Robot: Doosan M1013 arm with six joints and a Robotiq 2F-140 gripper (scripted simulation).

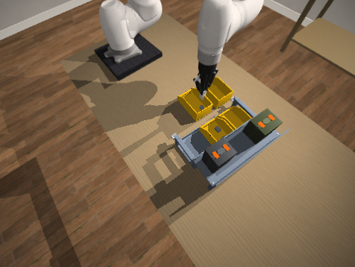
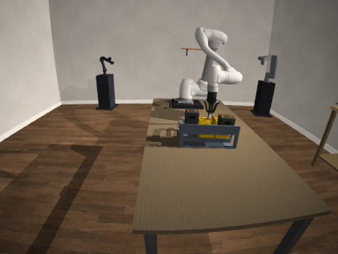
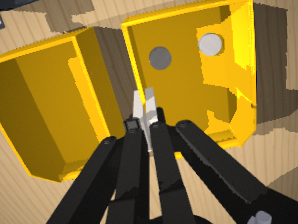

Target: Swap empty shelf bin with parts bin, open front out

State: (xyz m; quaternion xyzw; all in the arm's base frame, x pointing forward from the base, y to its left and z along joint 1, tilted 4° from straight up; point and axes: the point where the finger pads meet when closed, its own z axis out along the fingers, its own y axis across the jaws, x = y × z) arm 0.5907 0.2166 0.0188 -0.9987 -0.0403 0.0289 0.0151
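Right now the shelf lip is 130 mm ahead of my hand, 60 mm to the right of it and 70 mm below it. Also, from my hand: dark grey box 320 mm ahead, 160 mm to the right, 90 mm above; then green box 310 mm ahead, 70 mm to the left, 70 mm above.
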